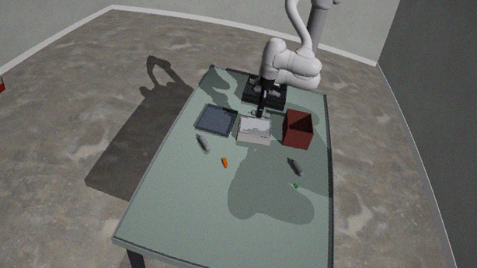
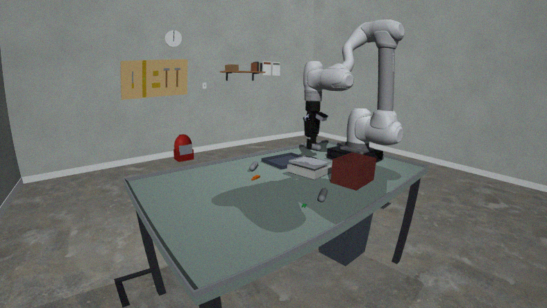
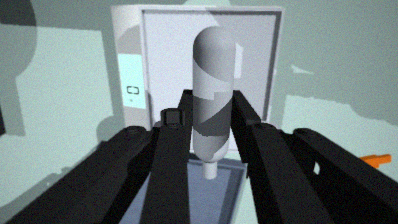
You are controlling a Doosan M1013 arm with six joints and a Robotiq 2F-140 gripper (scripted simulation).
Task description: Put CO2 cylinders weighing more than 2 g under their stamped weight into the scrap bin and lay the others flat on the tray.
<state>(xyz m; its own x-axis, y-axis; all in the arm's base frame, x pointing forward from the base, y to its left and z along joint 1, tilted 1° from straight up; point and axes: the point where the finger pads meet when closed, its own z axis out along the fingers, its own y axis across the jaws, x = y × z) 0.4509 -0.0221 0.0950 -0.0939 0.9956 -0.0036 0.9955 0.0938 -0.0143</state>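
The white scale plate lies 11 cm below my hand. The rest, counted from my hand: blue-grey tray (4 cm behind, 22 cm to the right, 16 cm below); white scale (1 cm behind, 13 cm below); red scrap bin (7 cm behind, 24 cm to the left, 13 cm below).
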